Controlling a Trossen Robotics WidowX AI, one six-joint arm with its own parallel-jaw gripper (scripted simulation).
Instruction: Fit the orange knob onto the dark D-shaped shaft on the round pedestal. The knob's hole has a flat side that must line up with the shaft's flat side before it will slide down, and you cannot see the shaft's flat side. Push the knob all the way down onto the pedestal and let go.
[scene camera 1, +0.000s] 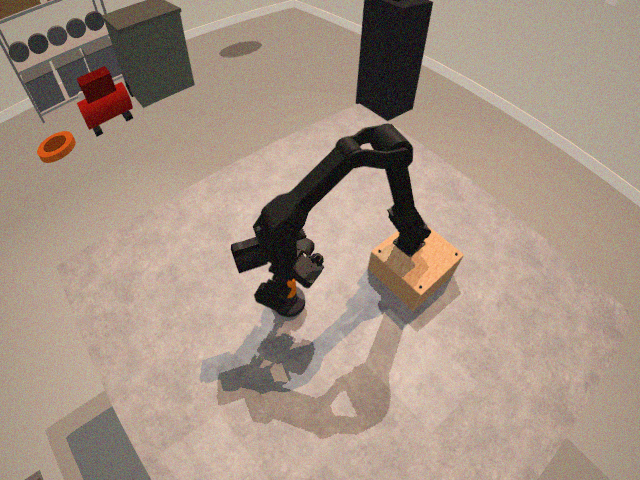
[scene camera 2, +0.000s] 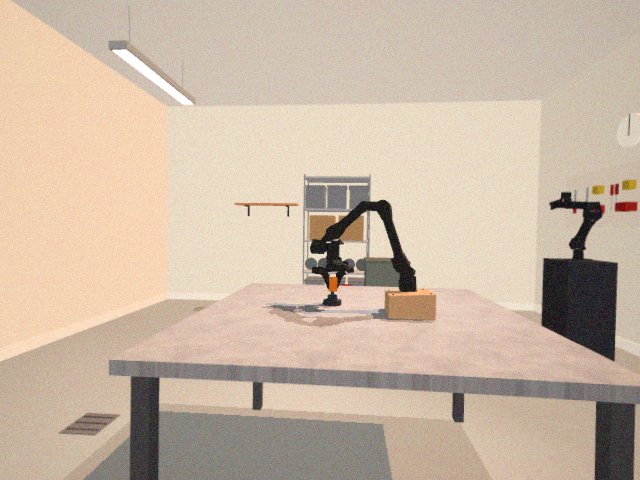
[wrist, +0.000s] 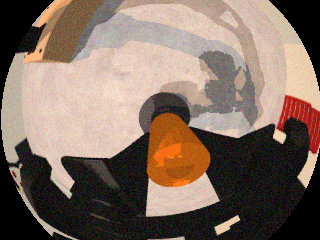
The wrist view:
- my gripper: 168, 133
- orange knob: 176, 157, held by my gripper
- dark round pedestal: 163, 102
